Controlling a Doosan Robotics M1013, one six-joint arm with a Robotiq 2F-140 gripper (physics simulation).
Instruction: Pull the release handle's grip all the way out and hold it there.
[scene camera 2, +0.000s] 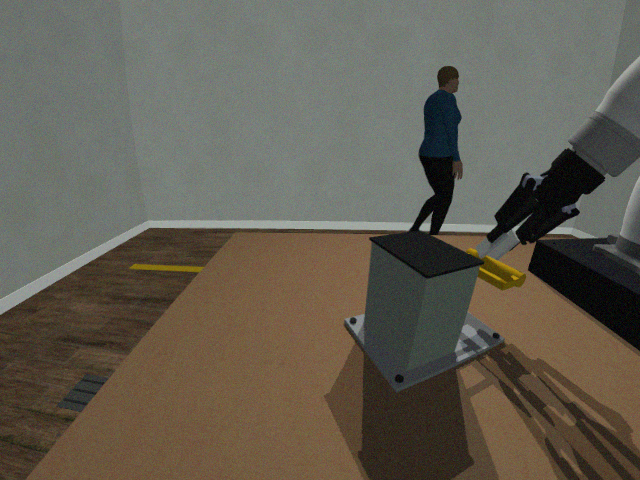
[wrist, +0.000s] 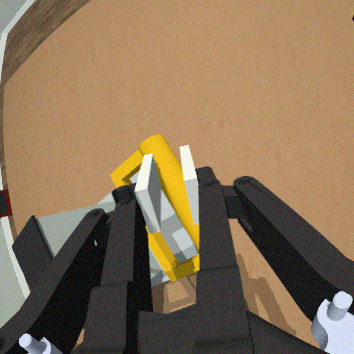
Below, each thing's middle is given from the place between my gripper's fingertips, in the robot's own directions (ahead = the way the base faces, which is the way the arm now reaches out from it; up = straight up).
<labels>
Right now my hand is 12 cm short of the bolted metal plate (scene camera 2: 476, 337), 11 cm to the right of it and 11 cm above it.
</labels>
